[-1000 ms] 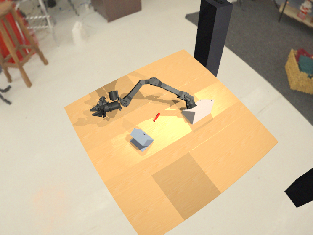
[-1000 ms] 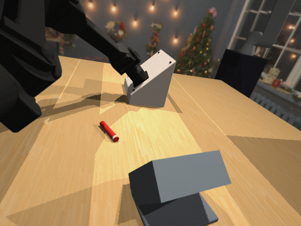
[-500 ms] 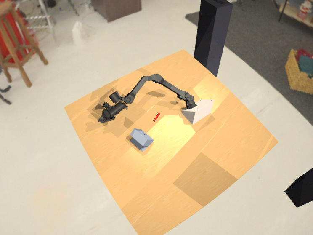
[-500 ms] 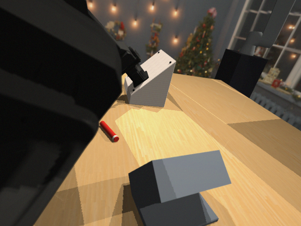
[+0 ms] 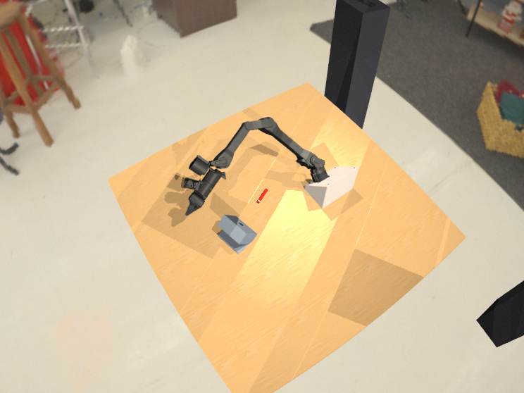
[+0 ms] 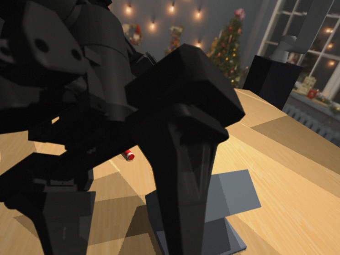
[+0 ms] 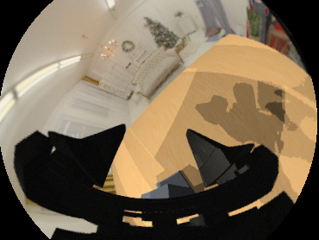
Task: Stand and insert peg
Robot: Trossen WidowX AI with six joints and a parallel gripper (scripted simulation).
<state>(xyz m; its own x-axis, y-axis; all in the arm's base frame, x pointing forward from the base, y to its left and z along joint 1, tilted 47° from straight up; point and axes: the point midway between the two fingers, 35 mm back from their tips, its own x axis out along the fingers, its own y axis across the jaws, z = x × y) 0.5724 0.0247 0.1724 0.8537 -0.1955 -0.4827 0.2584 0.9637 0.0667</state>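
The red peg is 34 cm behind my gripper tip, 1 cm to the left of it and 14 cm below it. From my gripper tip the other things lie so: grey sloped panel (16 cm behind, 12 cm to the left, 10 cm below).
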